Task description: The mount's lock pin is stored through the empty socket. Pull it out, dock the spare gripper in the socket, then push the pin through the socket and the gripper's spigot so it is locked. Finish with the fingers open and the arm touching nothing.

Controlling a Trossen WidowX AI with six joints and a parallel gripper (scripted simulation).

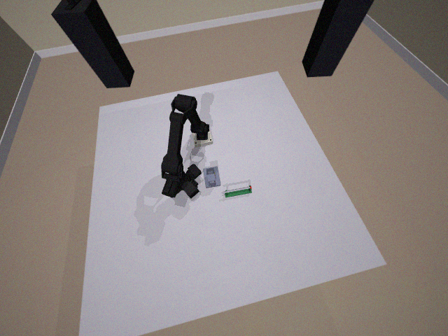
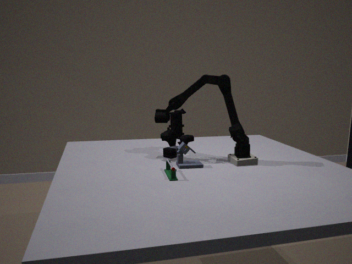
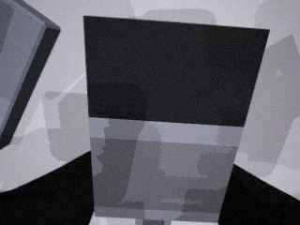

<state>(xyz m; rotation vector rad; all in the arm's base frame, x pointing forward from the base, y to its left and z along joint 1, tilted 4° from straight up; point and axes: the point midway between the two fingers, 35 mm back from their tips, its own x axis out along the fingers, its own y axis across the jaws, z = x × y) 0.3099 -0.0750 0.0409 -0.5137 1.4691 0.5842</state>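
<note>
Now: the grey mount 130 mm to the left of my gripper tip, 30 mm behind it and 30 mm above it. Also, from my gripper tip: spare gripper 10 mm to the left, 10 mm ahead, 10 mm above; then green cradle 270 mm to the left, 40 mm ahead.
</note>
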